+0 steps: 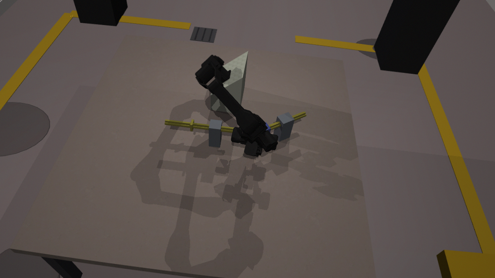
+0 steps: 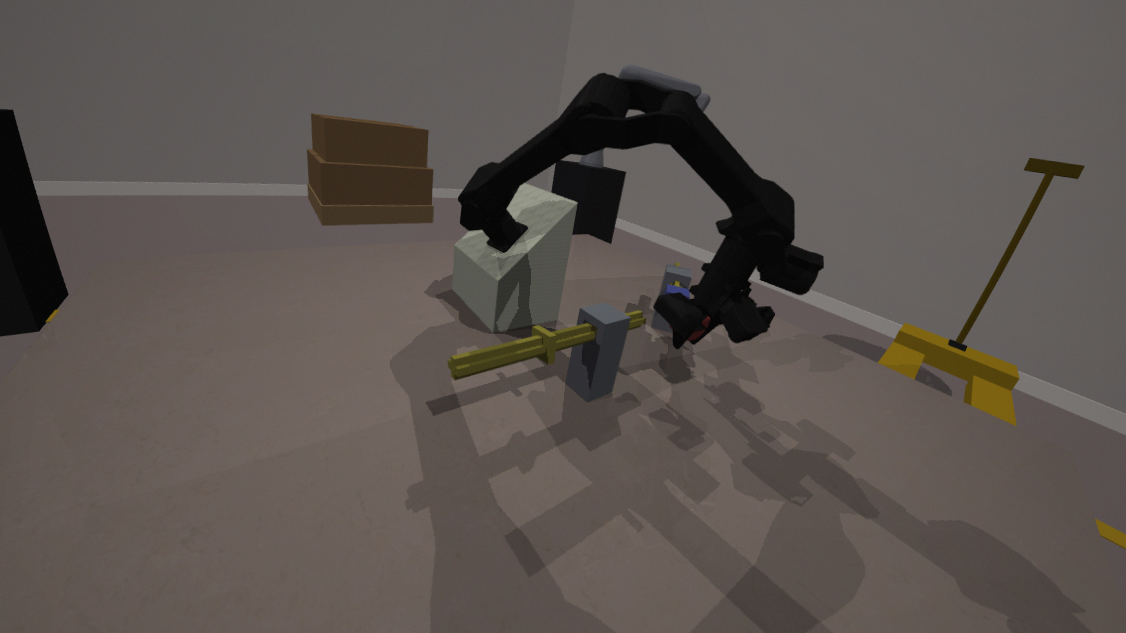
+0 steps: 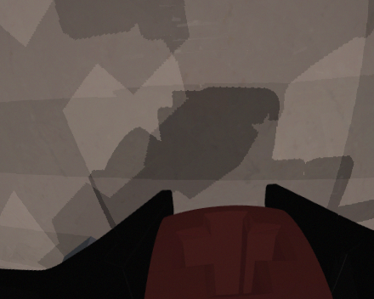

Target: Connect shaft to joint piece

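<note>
My gripper tip is 10 mm past the red joint piece and 40 mm below it.
</note>
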